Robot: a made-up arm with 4 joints.
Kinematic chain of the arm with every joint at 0, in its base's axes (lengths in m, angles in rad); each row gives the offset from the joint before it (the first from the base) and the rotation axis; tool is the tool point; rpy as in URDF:
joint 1: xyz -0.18 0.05 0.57 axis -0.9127 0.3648 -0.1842
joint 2: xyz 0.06 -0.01 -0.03 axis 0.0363 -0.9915 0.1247
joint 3: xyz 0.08 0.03 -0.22 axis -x
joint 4: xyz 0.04 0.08 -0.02 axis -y
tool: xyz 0.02 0.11 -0.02 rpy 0 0 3.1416
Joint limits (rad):
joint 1: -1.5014..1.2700
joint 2: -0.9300..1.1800
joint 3: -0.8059..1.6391
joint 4: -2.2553..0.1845
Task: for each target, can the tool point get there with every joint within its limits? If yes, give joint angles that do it. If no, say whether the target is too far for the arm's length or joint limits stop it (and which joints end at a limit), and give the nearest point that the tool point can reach.
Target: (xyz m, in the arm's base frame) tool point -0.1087 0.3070 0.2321
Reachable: yes | joints -0.3113 -0.3269 0.6470 -2.0058
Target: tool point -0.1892 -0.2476 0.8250
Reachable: no: joint limits stop it (at a limit: joint 1, joint 2, joint 3, joint 4) | nearest point -0.1315 0.0149 0.8430 | short by 0.269 m
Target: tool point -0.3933 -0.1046 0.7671
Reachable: no: joint limits stop it (at a limit: joint 1, joint 2, joint 3) | nearest point -0.5233 -0.1781 0.5400 | short by 0.272 m
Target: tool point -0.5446 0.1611 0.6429
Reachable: no: joint limits stop it (at a limit: joint 1, joint 2, joint 4) | nearest point -0.2881 0.3736 0.6674 | short by 0.334 m
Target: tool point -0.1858 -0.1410 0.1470
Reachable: yes | joints 0.6874 -0.1411 0.9072 -1.2428
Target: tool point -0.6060 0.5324 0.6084
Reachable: no: too far | nearest point -0.3171 0.4264 0.5678 | short by 0.310 m
